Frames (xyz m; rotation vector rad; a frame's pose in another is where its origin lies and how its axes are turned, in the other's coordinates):
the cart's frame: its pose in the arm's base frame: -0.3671 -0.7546 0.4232 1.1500 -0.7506 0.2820
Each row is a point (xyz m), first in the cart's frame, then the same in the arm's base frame.
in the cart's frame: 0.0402 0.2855 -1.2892
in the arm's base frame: 0.0047 0.5127 0.3952
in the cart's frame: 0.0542 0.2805 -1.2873
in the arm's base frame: 0.0170 0.5067 0.4013
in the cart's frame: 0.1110 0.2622 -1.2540
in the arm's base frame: 0.0556 0.4598 0.4326
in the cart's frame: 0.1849 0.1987 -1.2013
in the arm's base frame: 0.1246 0.3743 0.4467
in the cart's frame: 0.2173 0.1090 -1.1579
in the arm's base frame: 0.1818 0.2935 0.4125
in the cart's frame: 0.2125 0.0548 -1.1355
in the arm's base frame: 0.2001 0.2521 0.3749
